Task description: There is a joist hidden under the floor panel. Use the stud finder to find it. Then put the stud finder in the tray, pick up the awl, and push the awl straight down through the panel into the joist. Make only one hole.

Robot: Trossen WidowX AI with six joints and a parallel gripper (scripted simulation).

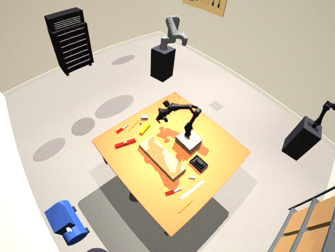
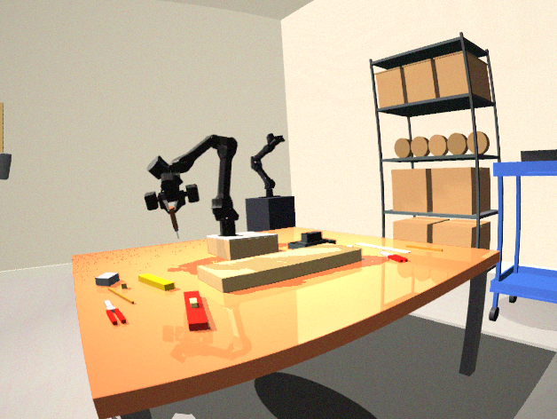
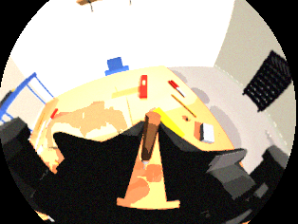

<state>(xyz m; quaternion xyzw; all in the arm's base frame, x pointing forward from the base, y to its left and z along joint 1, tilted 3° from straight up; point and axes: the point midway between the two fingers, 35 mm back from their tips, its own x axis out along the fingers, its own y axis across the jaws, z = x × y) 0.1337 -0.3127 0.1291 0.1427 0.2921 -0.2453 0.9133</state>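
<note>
Now: gripper tip 5 cm above the awl, 2 cm to the right of it and 2 cm past it. Round my gripper tip: grey block (23 cm to the right, 19 cm below, 7 cm behind); red level (35 cm ahead, 19 cm below, 14 cm to the right); yellow block (19 cm below, 11 cm to the right, 6 cm ahead).
</note>
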